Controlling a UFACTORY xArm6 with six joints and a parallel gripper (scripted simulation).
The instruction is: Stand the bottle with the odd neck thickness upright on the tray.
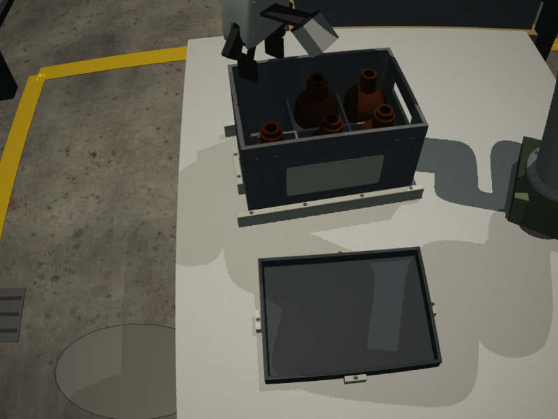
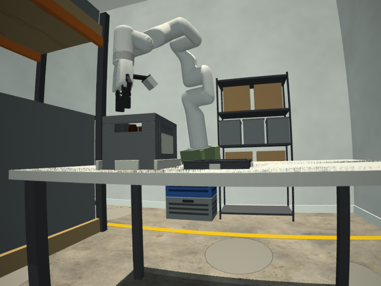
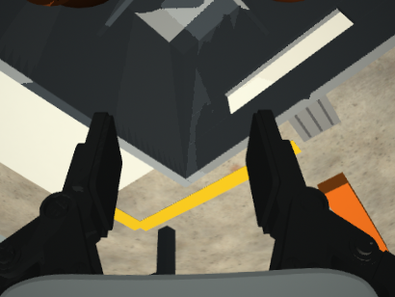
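The dark crate is 14 cm below my hand, 9 cm behind it and 4 cm to the left of it. The rest, counted from my hand: glass bottle 17 cm behind, 13 cm below, 1 cm to the right; then dark tray 32 cm to the left, 21 cm below, 9 cm behind.
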